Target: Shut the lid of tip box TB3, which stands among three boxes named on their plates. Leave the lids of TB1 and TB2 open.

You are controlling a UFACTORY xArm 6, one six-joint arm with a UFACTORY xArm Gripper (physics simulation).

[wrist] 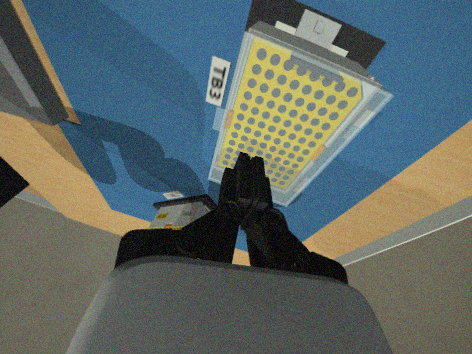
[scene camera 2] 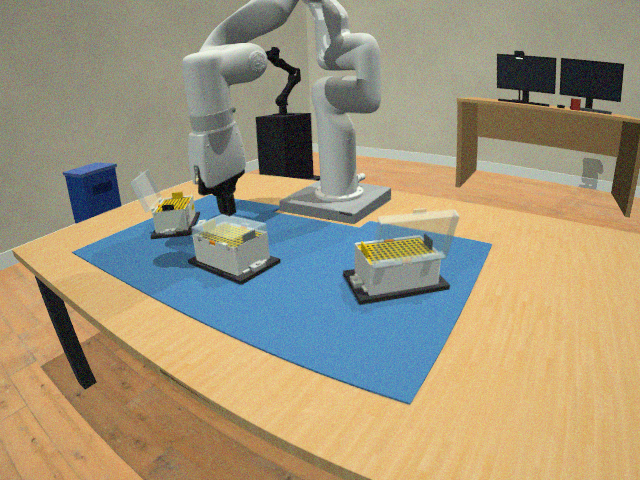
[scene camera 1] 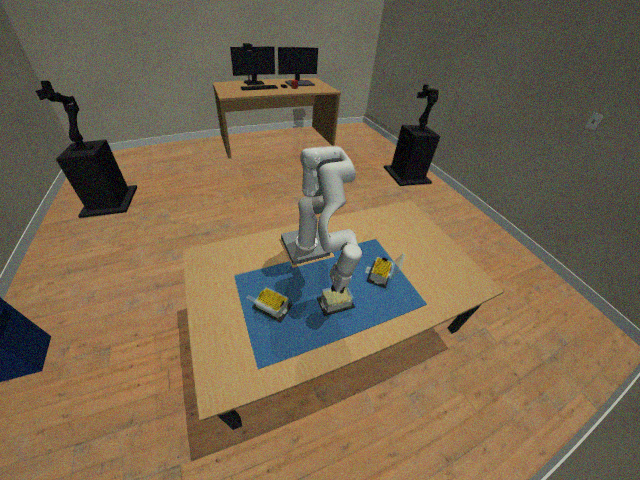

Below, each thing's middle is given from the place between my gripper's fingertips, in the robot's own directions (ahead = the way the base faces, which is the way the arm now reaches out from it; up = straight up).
Labels:
I see my gripper 9 cm above the name plate [wrist: 220, 68], 5 cm past it and 1 cm to the right of it.

